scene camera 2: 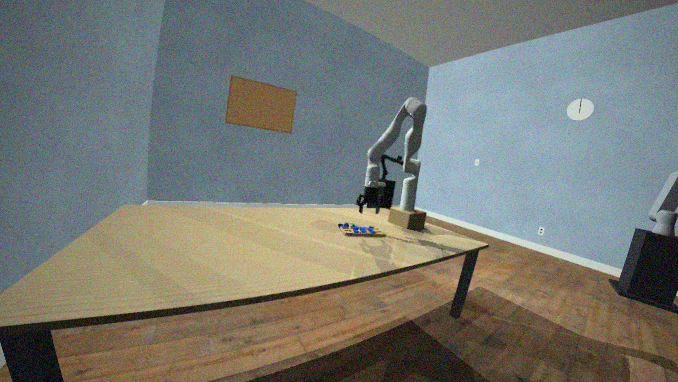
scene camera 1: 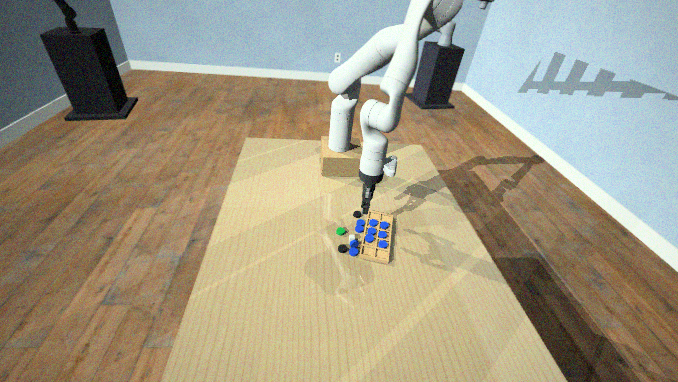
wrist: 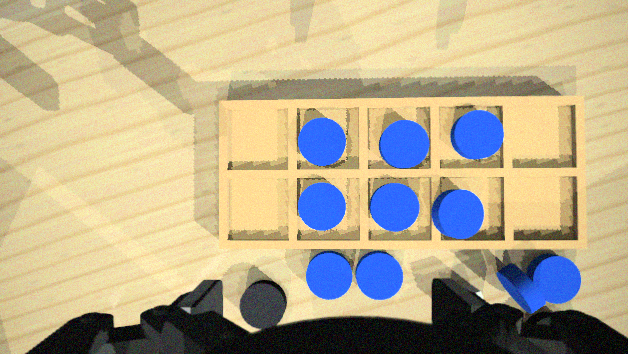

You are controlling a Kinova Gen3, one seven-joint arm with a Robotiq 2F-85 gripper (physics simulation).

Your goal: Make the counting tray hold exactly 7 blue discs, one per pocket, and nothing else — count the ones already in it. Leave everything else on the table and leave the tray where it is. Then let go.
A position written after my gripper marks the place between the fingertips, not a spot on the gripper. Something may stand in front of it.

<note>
My gripper (wrist: 327, 302) is open, with nothing in its grasp. Also in view: a blue disc (wrist: 321, 206). A blue disc (wrist: 403, 144) rests on a wooden counting tray (scene camera 1: 371, 251). A blue disc (wrist: 322, 141) rests on the wooden counting tray. A blue disc (wrist: 457, 213) sits on the wooden counting tray. A blue disc (wrist: 478, 134) rests on the wooden counting tray. A blue disc (wrist: 521, 288), a blue disc (wrist: 379, 276) and a blue disc (wrist: 558, 279) rest on the table.
The wooden counting tray also shows in the wrist view (wrist: 533, 189).
</note>
